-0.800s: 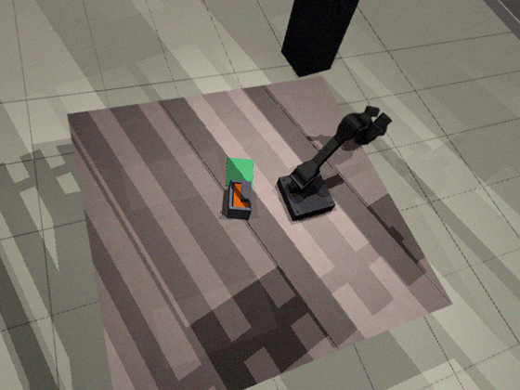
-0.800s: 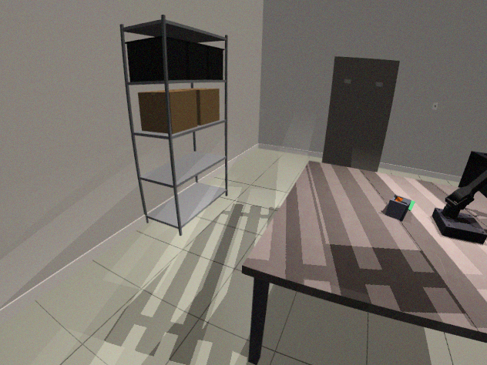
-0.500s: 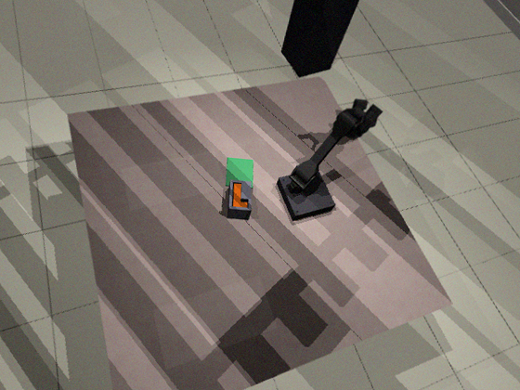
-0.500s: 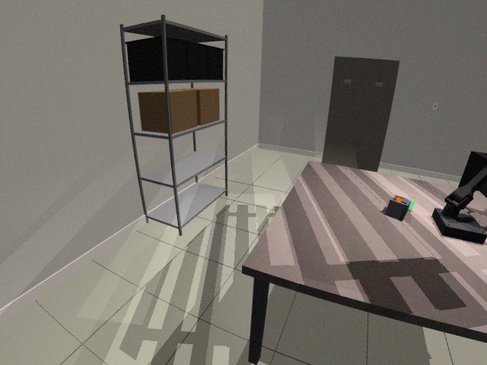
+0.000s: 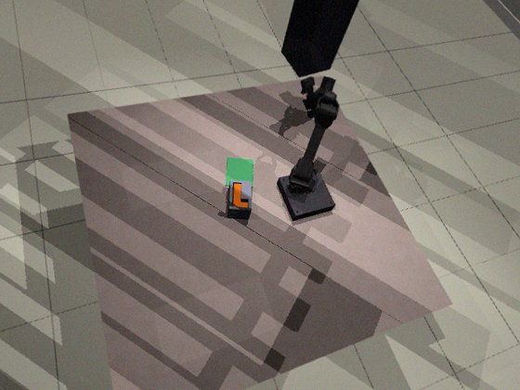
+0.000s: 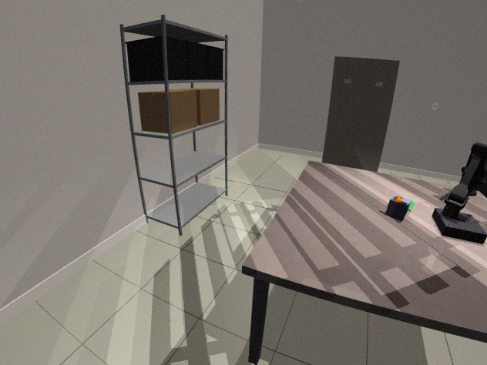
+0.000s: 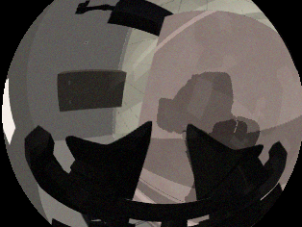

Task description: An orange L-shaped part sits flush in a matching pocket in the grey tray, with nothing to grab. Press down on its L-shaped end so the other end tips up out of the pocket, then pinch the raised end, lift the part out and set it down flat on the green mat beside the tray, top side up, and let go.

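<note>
Right now my gripper tip is 540 mm short of the orange L-shaped part, 400 mm to the right of it and 30 mm above it. The rest, counted from my gripper tip: green mat (460 mm ahead, 250 mm to the left, 90 mm below).
</note>
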